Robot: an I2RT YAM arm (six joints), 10 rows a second.
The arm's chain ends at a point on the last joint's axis. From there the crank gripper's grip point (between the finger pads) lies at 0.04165 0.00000 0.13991 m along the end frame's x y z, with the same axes.
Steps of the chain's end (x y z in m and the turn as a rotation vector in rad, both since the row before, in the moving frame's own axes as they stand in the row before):
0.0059 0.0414 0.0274 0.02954 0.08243 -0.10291
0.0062 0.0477 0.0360 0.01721 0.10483 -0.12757
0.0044 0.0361 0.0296 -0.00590 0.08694 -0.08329
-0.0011 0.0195 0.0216 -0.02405 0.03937 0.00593
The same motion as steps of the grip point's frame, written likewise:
0.0168 0.0325 0.0234 0.02954 0.08243 -0.10291
0.0201 0.0391 0.0308 0.01721 0.10483 -0.12757
0.0163 0.0329 0.0255 -0.00590 0.08694 -0.08329
0.0044 0.0231 0.0198 -0.02405 0.03937 0.00593

